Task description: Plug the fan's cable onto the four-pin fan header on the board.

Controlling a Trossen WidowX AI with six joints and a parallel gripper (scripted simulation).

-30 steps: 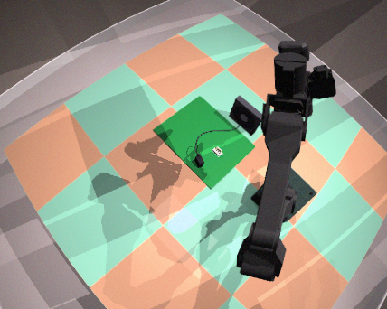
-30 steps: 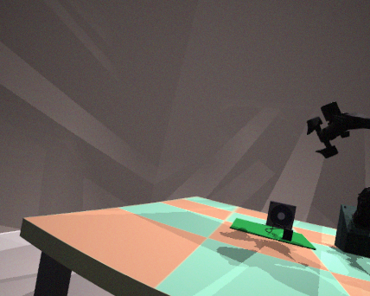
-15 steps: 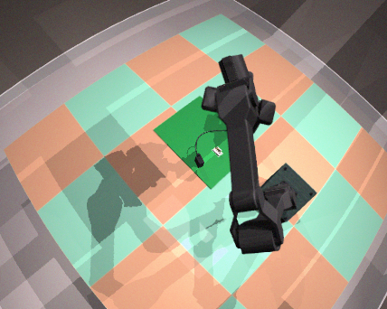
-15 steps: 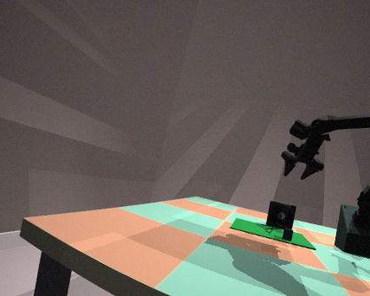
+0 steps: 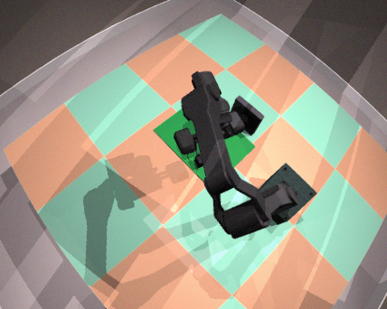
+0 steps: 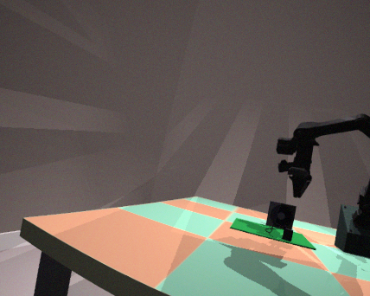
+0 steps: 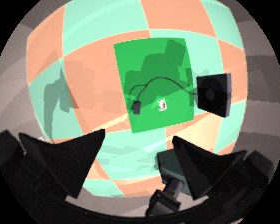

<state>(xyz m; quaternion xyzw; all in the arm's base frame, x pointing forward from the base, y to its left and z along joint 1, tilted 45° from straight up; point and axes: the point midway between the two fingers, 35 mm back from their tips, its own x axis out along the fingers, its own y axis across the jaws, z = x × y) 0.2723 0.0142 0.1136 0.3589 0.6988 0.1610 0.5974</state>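
Right now the dark plug is 10 mm ahead of my gripper tip and 140 mm below it. Round my gripper tip: black square fan: 10 mm ahead, 240 mm to the right, 100 mm below.
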